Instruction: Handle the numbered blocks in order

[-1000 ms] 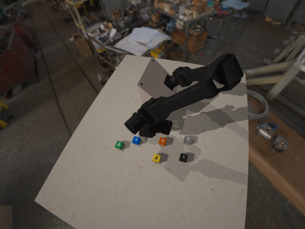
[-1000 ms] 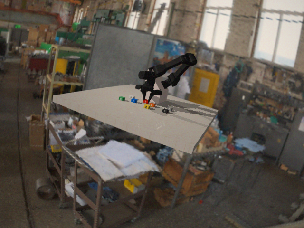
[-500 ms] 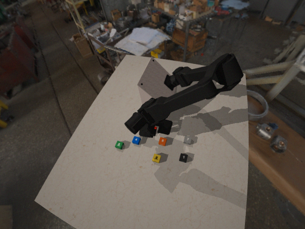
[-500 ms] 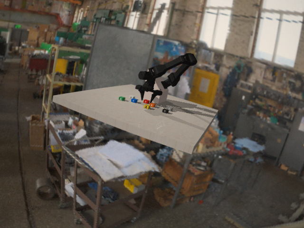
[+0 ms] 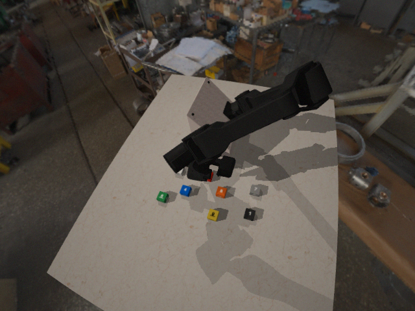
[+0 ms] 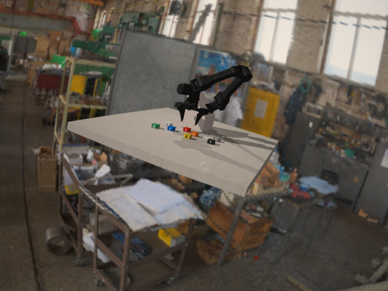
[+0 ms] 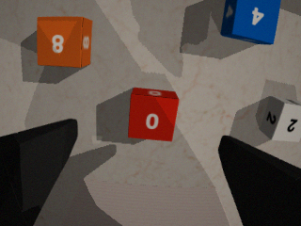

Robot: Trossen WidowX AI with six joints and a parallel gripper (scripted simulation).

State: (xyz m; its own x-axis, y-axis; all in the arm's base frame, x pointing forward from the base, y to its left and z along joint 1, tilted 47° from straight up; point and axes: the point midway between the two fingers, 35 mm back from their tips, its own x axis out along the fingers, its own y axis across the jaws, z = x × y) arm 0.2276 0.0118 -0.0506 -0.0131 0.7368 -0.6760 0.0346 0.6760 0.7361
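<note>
My gripper tip is now 4 cm above the red block. From my gripper tip the other things lie so: white block: 12 cm to the right, 4 cm below; orange block: 5 cm ahead, 6 cm to the left, 4 cm below; blue block: 8 cm ahead, 6 cm to the right, 4 cm below.
</note>
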